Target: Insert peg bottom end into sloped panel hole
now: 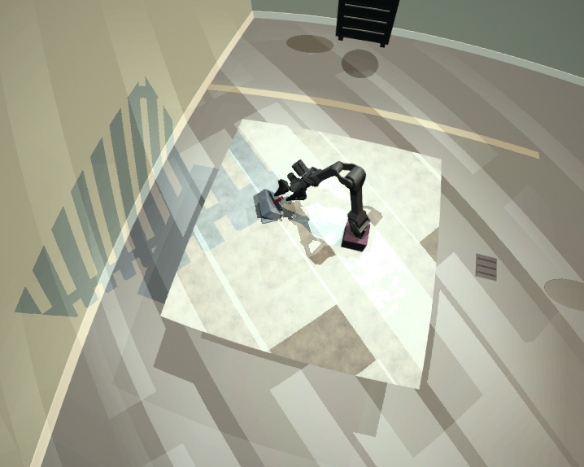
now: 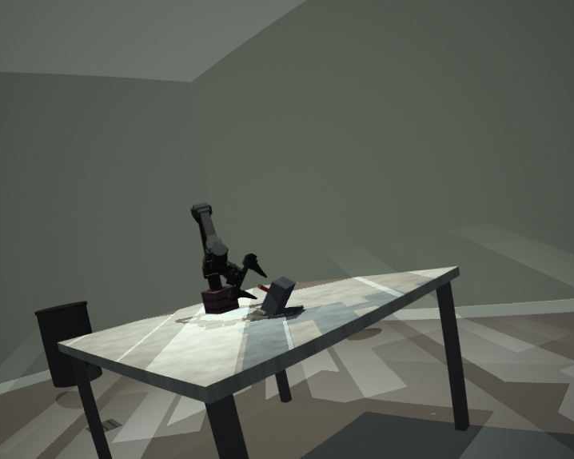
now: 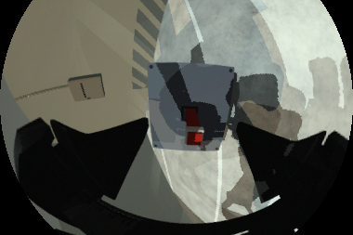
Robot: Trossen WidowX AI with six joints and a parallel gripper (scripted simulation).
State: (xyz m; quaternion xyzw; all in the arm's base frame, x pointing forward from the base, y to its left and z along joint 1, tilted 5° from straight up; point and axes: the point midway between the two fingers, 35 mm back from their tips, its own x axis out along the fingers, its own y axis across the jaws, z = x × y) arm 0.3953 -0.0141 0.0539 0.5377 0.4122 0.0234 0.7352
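My gripper tip is 10 mm to the right of the red peg. From my gripper tip the other things lie so: grey sloped panel (40 mm to the left, 40 mm below, 40 mm ahead).
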